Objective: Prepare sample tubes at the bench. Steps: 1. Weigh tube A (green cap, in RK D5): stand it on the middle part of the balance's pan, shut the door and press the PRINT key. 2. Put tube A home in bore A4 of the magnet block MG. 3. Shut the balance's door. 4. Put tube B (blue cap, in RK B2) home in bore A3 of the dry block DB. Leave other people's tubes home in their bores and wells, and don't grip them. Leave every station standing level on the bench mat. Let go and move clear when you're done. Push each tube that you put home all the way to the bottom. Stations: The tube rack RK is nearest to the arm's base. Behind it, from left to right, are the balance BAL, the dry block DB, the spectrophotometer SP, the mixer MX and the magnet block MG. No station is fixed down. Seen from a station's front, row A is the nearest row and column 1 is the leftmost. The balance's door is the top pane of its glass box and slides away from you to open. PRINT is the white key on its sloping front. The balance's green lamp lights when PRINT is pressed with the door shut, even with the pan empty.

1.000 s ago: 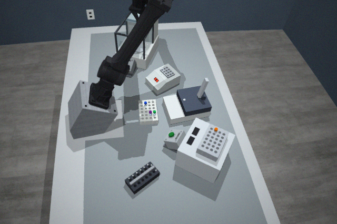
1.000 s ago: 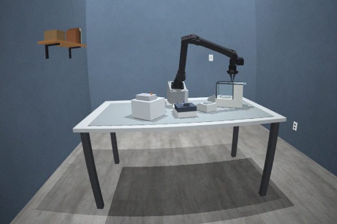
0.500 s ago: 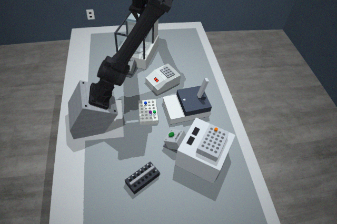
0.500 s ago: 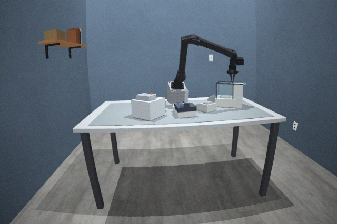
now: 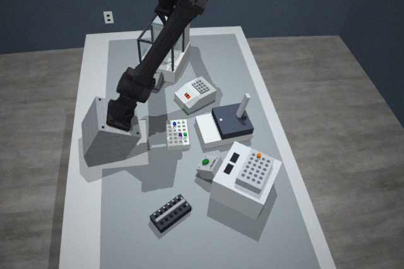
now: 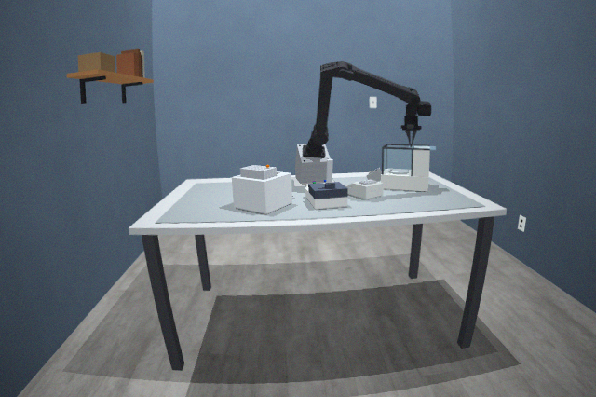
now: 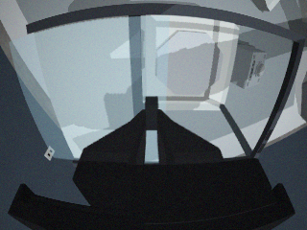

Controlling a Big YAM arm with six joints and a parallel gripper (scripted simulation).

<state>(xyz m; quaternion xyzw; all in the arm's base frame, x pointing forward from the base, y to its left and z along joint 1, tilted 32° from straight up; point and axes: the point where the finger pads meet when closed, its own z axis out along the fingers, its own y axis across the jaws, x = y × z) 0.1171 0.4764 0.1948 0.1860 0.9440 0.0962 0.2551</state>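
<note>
Now: the balance door 3 cm to the left of my hand, 1 cm below it and 1 cm ahead of it. Also, from my hand: white tube rack 47 cm to the right, 21 cm below, 4 cm ahead; then dry block DB 27 cm to the right, 19 cm below, 13 cm ahead; then tube B 44 cm to the right, 20 cm below, 3 cm ahead.
</note>
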